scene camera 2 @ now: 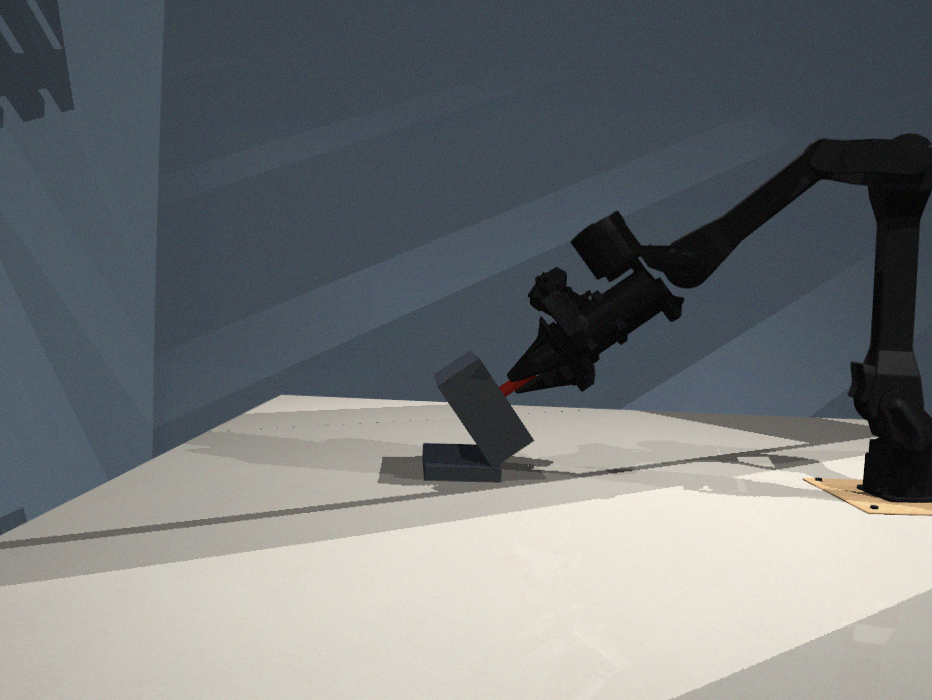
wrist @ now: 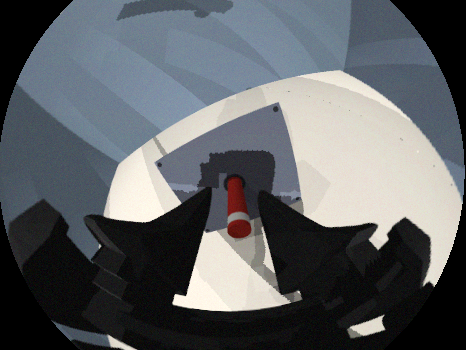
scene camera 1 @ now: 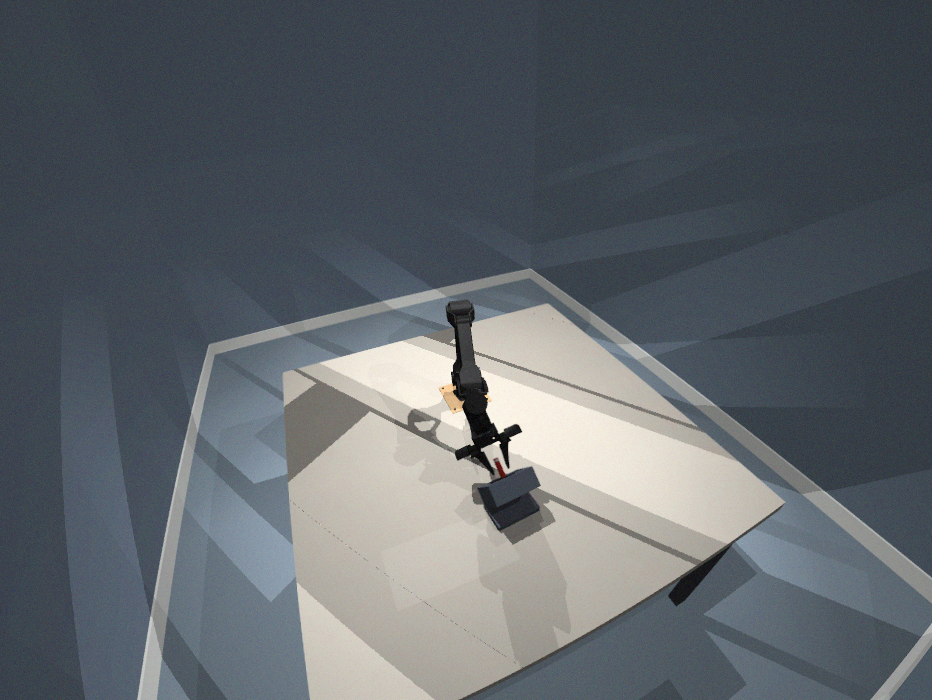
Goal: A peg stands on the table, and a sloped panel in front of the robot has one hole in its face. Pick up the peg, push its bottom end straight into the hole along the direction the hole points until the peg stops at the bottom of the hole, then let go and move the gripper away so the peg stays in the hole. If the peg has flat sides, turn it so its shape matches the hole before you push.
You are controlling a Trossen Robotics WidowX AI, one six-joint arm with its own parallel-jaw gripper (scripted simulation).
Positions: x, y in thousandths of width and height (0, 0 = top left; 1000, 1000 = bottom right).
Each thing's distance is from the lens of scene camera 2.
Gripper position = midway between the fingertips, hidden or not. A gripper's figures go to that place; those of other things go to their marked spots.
my gripper (scene camera 2: 549, 549): 88 cm
sloped panel (scene camera 2: 501, 549): 81 cm
dark base block (scene camera 2: 474, 661): 84 cm
